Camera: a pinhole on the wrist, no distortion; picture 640 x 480 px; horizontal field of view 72.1 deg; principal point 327.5 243.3 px. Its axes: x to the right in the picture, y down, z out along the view. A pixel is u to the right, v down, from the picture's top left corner.
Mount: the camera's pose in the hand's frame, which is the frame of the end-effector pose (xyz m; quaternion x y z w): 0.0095 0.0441 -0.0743 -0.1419 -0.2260 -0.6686 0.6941
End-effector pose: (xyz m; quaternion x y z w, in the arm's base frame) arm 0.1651 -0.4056 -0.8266 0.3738 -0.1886 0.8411 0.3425
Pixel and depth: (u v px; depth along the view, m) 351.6 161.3 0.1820
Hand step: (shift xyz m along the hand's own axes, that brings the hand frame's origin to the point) -0.0467 0.1241 0.0832
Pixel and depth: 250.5 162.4 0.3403
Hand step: -0.0951 0.2614 0.1809
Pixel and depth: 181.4 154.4 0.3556
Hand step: -0.1064 0.3190 0.1636
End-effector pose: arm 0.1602 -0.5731 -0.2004 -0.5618 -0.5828 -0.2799 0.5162
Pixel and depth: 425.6 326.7 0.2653
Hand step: 0.0268 0.1287 0.1883
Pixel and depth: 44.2 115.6 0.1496
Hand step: -0.0525 0.1992 0.0009
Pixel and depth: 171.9 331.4 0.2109
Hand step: 0.0250 0.2166 0.0734
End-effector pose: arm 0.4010 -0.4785 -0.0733 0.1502 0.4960 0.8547 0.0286
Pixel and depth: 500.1 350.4 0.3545
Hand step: 0.0518 0.1065 0.3089
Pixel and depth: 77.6 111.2 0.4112
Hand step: -0.1650 0.4432 0.1477
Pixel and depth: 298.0 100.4 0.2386
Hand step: -0.0971 0.1719 0.1141
